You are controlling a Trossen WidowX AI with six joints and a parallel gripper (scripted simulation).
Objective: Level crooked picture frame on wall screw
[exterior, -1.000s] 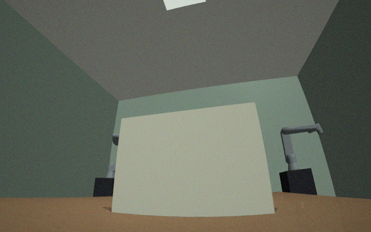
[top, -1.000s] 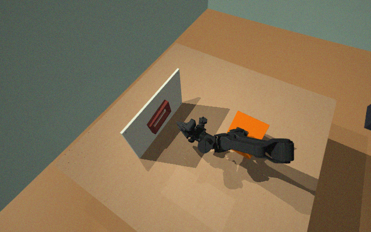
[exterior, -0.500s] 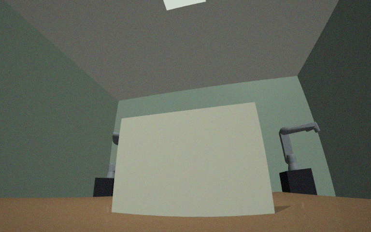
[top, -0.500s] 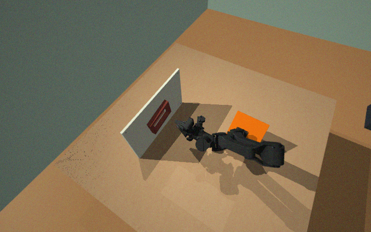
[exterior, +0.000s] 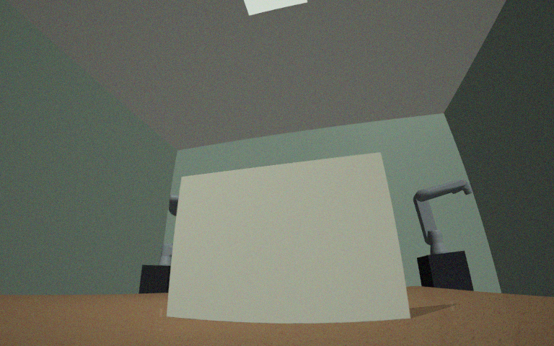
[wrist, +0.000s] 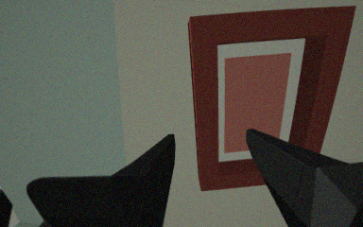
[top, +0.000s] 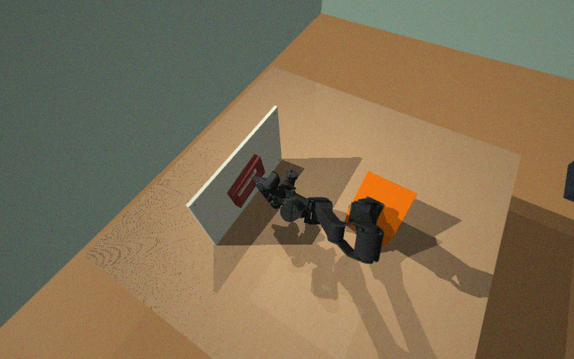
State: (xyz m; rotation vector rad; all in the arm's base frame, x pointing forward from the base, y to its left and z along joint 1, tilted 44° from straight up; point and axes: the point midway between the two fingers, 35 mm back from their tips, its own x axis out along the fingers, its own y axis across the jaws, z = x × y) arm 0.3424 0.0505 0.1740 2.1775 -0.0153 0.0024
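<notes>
Now: the red picture frame 50 mm ahead of my gripper tip, 10 mm to the right of it and 50 mm below it. Round my gripper tip: white wall panel (60 mm ahead, 20 mm to the right, 70 mm below).
</notes>
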